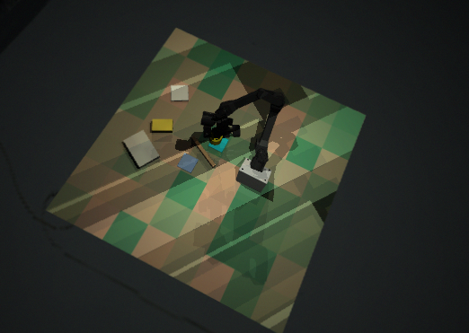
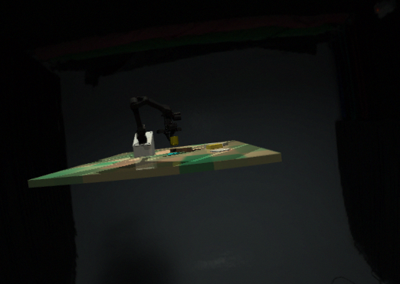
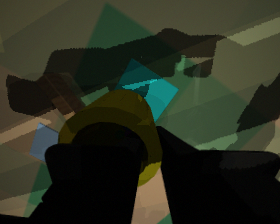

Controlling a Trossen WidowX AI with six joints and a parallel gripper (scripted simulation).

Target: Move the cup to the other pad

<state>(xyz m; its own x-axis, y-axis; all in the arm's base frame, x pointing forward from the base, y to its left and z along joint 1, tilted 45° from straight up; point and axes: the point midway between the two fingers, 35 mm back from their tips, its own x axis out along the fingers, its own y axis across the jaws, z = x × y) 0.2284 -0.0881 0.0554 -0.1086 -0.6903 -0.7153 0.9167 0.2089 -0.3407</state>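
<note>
Right now my gripper tip is 7 cm short of the thin wooden stick, 8 cm to the right of it and 9 cm above it. From my gripper tip the other things lie so: yellow cup 2 cm ahead, 1 cm to the left; then green marble 2 cm ahead, 3 cm to the left, 2 cm below.
</note>
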